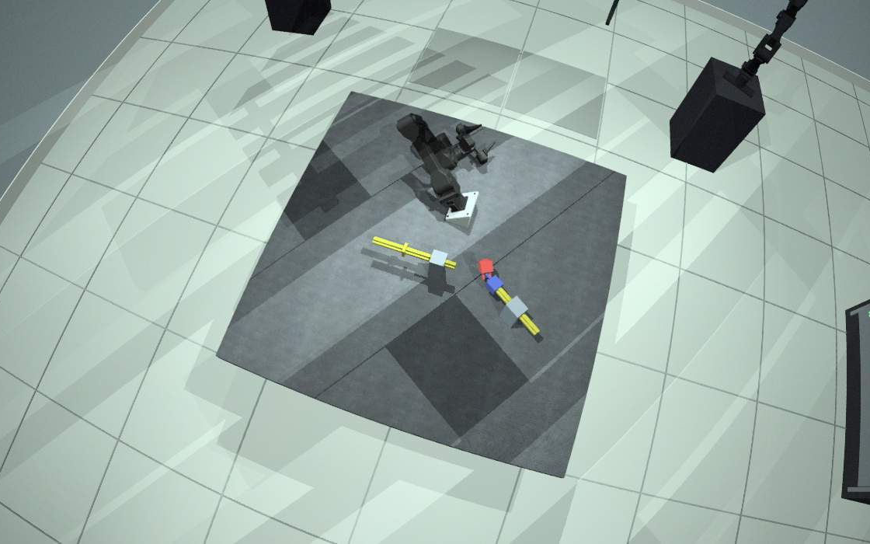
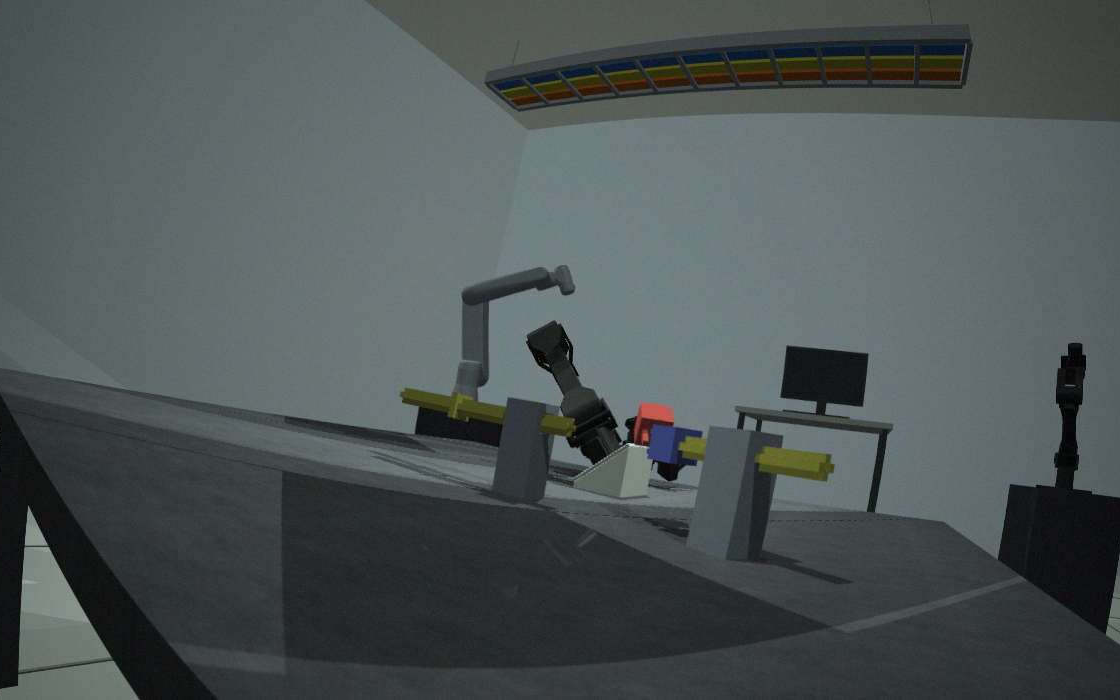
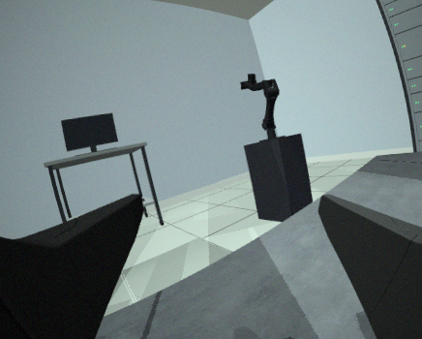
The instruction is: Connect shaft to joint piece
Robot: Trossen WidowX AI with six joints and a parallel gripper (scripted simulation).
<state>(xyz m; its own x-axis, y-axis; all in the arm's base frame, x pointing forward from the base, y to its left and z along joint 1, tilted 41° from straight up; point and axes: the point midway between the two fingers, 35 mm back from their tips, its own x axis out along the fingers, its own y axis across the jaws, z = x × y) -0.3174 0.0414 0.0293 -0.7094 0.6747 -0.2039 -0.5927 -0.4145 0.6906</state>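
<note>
Right now the red joint piece is 60 cm ahead of my gripper tip, 11 cm to the left of it and 3 cm above it.
</note>
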